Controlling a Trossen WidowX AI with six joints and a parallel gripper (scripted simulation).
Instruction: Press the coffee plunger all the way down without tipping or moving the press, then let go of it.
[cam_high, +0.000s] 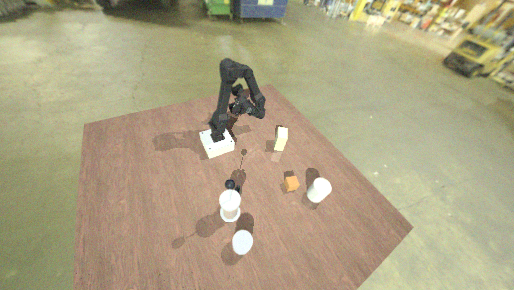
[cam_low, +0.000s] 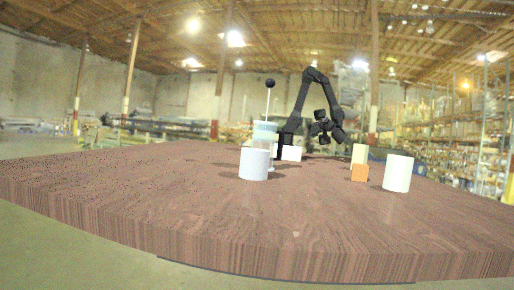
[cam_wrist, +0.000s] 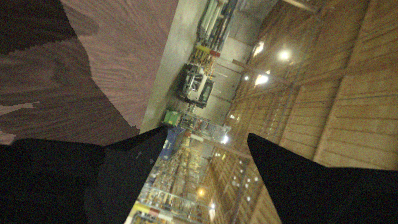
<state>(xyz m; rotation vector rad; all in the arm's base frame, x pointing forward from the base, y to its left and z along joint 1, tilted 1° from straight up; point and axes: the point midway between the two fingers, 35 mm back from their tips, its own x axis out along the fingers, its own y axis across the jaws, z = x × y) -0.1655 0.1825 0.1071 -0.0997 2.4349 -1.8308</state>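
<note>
Now: gripper tip 56 cm short of the coffee press, 25 cm to the left of it and 4 cm above it. Also, from my gripper tip: white cylinder: 68 cm ahead, 13 cm to the left, 12 cm below.
</note>
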